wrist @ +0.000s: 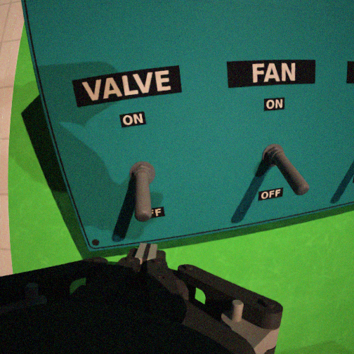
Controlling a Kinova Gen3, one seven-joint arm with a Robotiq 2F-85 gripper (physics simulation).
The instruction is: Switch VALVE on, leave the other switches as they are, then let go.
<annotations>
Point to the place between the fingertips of my gripper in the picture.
At 148, 254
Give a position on a teal panel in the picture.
At 202, 103
</annotations>
